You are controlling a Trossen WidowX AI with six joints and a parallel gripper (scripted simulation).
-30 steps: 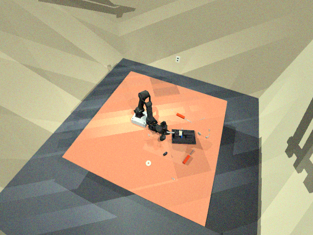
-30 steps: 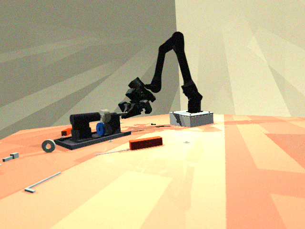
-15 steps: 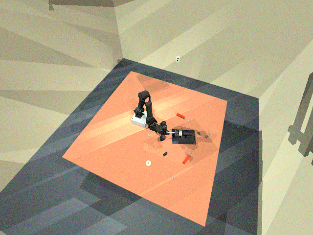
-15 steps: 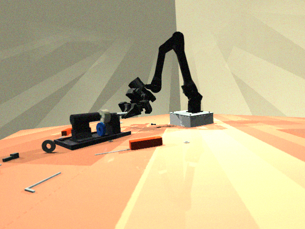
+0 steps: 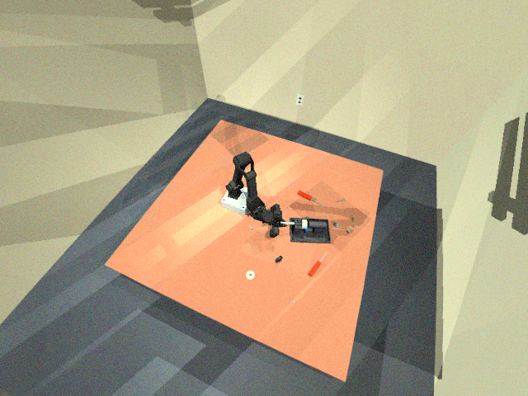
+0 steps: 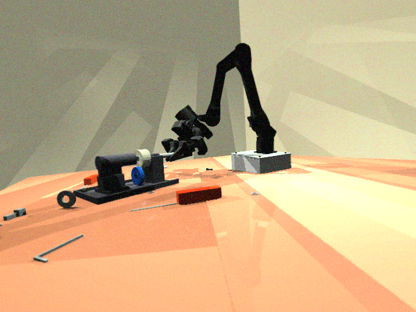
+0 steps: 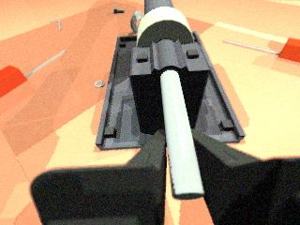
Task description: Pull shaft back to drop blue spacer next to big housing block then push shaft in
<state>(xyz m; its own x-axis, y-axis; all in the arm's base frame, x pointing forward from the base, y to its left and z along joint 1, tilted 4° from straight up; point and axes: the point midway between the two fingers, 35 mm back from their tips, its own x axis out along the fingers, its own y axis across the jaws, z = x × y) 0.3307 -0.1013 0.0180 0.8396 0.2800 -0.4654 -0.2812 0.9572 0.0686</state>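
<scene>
My gripper tip is 11 cm short of the blue spacer, 3 cm to the right of it and 3 cm above it. Round my gripper tip: allen key (33 cm to the left, 29 cm ahead, 6 cm below); then black cylinder (19 cm to the right, 4 cm below, 1 cm ahead); then pale grey shaft (3 cm ahead, 2 cm above, 1 cm to the left).
</scene>
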